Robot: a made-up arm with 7 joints.
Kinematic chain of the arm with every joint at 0, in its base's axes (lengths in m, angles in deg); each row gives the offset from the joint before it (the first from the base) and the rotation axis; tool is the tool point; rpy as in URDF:
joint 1: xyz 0 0 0.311 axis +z
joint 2: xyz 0 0 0 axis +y
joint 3: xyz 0 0 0.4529 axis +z
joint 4: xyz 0.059 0 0 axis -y
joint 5: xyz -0.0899 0 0.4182 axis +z
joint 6: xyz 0 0 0 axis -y
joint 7: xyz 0.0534 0 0 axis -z
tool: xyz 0 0 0 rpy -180 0 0
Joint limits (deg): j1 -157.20..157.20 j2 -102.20..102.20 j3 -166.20..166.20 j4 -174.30..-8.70 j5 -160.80..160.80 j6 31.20..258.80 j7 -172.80..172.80
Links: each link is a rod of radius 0.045 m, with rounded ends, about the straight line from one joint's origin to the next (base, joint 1, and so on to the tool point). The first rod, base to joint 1, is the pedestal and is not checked.
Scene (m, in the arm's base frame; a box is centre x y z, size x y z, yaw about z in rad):
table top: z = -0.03
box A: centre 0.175 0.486 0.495 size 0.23 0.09 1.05 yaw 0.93
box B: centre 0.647 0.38 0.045 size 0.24 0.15 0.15 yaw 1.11
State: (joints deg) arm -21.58 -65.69 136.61 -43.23 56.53 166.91 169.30
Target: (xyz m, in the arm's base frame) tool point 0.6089 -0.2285 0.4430
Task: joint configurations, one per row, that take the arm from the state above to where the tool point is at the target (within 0.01 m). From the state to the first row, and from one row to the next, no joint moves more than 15 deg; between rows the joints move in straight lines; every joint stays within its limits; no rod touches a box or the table.
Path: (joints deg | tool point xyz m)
1: -26.23 -53.19 126.37 -39.74 55.51 173.08 170.18 | -0.5756 0.5264 0.7390
2: -30.88 -40.69 116.14 -36.25 54.48 179.24 171.05 | -0.4108 0.4868 0.9301
3: -35.52 -28.19 105.90 -32.76 53.46 185.41 171.92 | -0.2314 0.3927 1.0705
4: -40.17 -15.69 95.67 -29.27 52.43 191.57 172.80 | -0.0598 0.2538 1.1537
5: -43.38 -6.36 89.55 -42.31 54.70 187.11 172.22 | 0.1345 0.2122 1.1492
6: -46.58 2.98 83.42 -55.35 56.96 182.65 171.63 | 0.3216 0.1344 1.0928
7: -49.79 12.32 77.30 -68.39 59.22 178.18 171.05 | 0.4782 0.0326 0.9824
8: -52.99 21.66 71.17 -81.43 61.49 173.72 170.47 | 0.5844 -0.0753 0.8253
9: -56.20 31.00 65.05 -94.48 63.75 169.26 169.88 | 0.6285 -0.1683 0.6378
10: -59.40 40.33 58.93 -107.52 66.01 164.79 169.30 | 0.6089 -0.2284 0.4430

